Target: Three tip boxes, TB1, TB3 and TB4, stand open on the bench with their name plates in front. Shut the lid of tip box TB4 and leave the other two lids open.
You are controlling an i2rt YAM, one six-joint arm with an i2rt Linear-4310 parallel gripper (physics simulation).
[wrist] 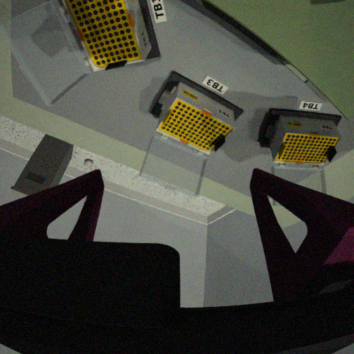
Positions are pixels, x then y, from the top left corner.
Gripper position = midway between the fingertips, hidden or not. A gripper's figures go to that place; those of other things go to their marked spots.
My gripper (176,177): 0.13 m from the lens. A clear lid (177,167) is 0.41 m from the lens. A clear lid (311,177) is 0.52 m from the lens.
